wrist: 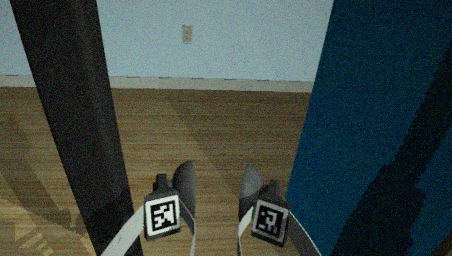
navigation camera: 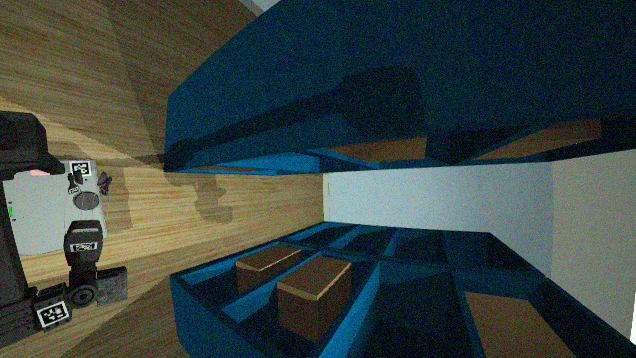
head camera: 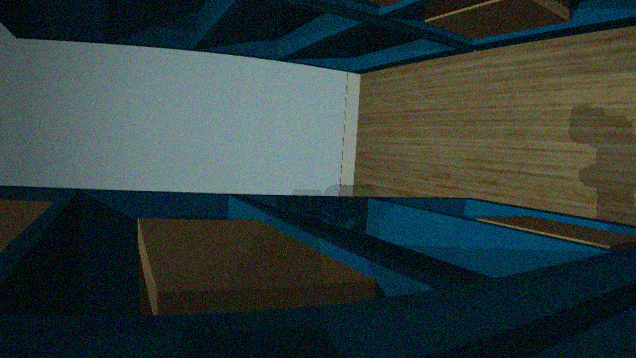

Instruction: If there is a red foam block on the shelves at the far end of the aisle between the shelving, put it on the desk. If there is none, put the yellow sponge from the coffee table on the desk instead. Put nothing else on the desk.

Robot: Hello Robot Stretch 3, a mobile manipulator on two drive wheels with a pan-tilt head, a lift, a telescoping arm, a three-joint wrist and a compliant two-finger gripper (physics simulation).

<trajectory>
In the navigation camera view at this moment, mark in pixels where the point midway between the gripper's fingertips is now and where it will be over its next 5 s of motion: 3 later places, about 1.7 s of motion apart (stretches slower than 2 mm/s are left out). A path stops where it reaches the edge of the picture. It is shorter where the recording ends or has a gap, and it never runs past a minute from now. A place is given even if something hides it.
My gripper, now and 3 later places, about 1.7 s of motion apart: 92, 171; 185, 243; 173, 236; 188, 244
</trajectory>
